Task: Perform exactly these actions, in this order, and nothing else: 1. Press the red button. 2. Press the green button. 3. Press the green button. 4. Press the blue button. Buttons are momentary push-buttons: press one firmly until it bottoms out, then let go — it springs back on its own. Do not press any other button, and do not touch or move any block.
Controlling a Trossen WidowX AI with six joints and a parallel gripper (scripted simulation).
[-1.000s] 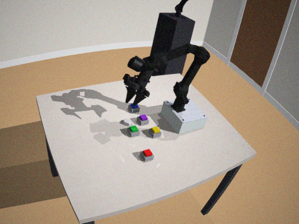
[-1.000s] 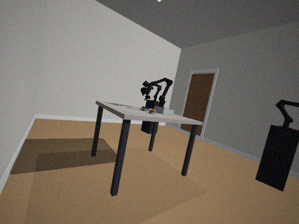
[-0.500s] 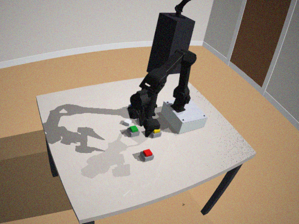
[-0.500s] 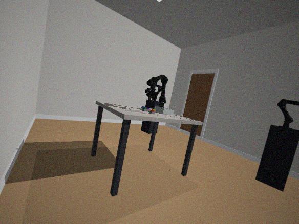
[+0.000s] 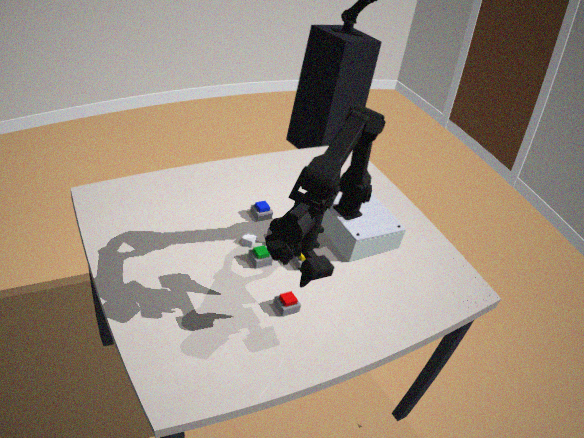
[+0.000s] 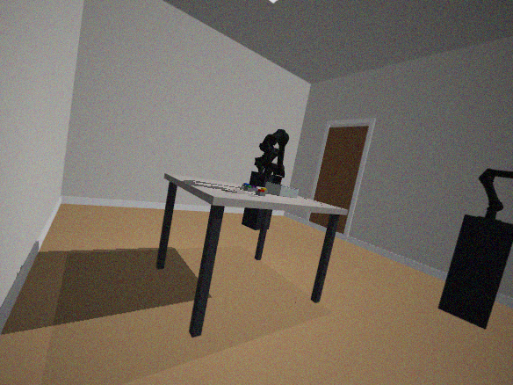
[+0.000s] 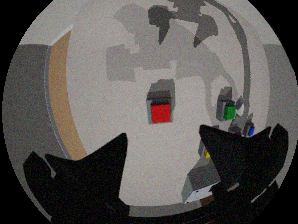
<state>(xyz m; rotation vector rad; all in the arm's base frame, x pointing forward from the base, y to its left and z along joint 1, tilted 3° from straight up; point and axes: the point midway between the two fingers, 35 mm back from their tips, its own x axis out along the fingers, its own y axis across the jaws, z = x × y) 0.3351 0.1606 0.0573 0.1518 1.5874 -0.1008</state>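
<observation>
The red button is 10 mm behind my gripper tip and 90 mm below it. Also, from my gripper tip: purple button (150 mm behind, 220 mm to the right, 90 mm below); green button (50 mm behind, 170 mm to the right, 90 mm below); small white block (60 mm behind, 250 mm to the right, 110 mm below).
</observation>
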